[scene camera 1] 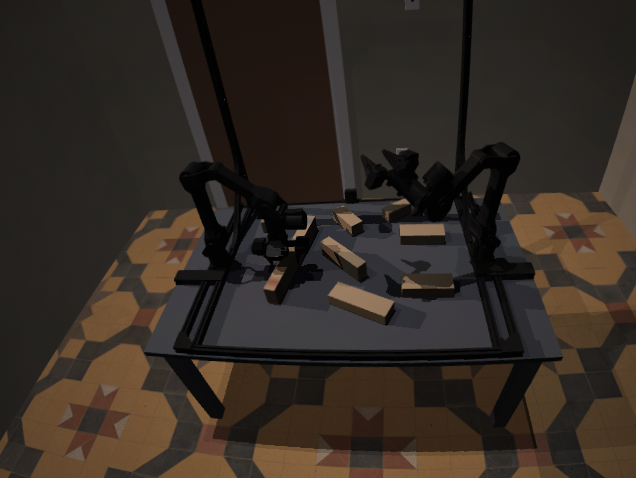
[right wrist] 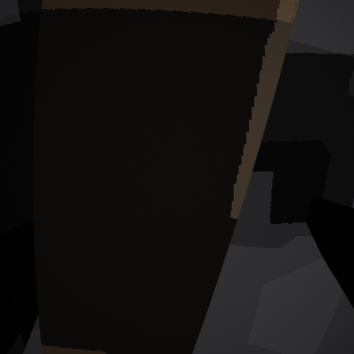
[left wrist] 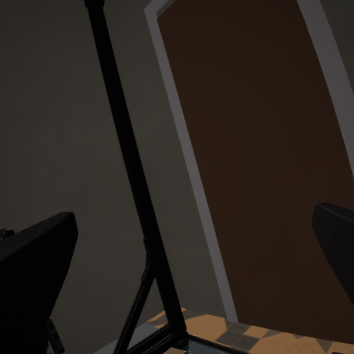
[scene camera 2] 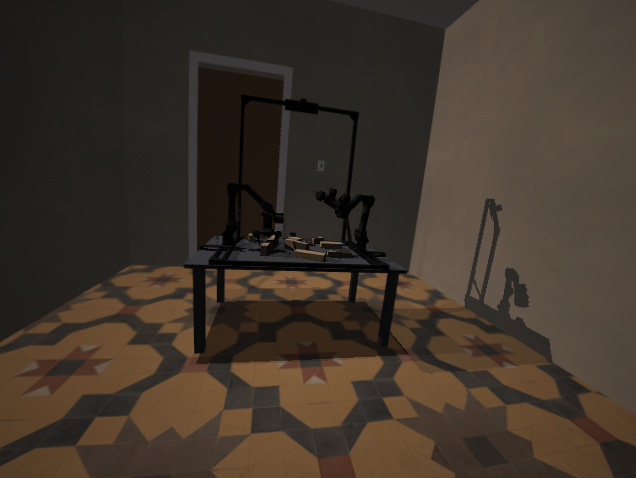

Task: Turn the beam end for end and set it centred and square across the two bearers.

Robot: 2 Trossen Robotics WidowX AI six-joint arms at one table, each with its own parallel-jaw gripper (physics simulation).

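Where they show: left gripper, fingertip midpoint: [scene camera 1: 372, 153] [left wrist: 196, 219] [scene camera 2: 316, 192]; right gripper, fingertip midpoint: [scene camera 1: 285, 263] [right wrist: 187, 217]; left arm's base, link origin: [scene camera 1: 482, 255] [scene camera 2: 360, 250]; right arm's base, link origin: [scene camera 1: 220, 261] [scene camera 2: 227, 244].
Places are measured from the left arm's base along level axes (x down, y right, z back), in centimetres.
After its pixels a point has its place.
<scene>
The beam [scene camera 1: 278, 282] @[x -4.2, y -14.4, z -65.7 cm] [scene camera 2: 267, 247] @[x -3.1, y -16.8, z -66.1 cm] is a long wooden bar lying slantwise on the left part of the table. It fills the right wrist view [right wrist: 140, 158] @[x -4.4, y -5.4, z -65.4 cm] as a dark face with a lit edge. My right gripper [scene camera 1: 274, 250] [scene camera 2: 267, 234] @[x -0.5, y -2.0, z -66.5 cm] is open and sits low over the beam's middle, its fingers astride it. Two flat wooden blocks, the far bearer [scene camera 1: 422, 233] @[x -1.9, y 10.0, z -19.4 cm] and the near bearer [scene camera 1: 428, 284] @[x -1.9, y -14.2, z -19.8 cm], lie parallel at the right. My left gripper [scene camera 1: 378, 163] @[x -37.8, y 2.5, z -35.2 cm] [scene camera 2: 326, 194] @[x -37.8, y 2.5, z -35.2 cm] [left wrist: 196, 219] @[x -37.8, y 2.5, z -35.2 cm] is open and empty, raised high above the table's back and facing the door.
Loose wooden blocks lie mid-table: a far one [scene camera 1: 347, 220] @[x -2.8, y 17.8, z -46.0 cm], a middle one [scene camera 1: 344, 257] @[x -4.3, y -3.8, z -45.7 cm], a near one [scene camera 1: 362, 302] @[x -1.9, y -20.7, z -39.6 cm] and one under the left arm [scene camera 1: 397, 209]. A black rail frame [scene camera 1: 345, 352] @[x 0.4, y -36.5, z -43.9 cm] rims the table and a gantry post [scene camera 1: 216, 85] @[x -53.3, y 34.4, z -88.7 cm] [left wrist: 133, 182] @[x -42.6, y 34.1, z -87.9 cm] stands behind.
</scene>
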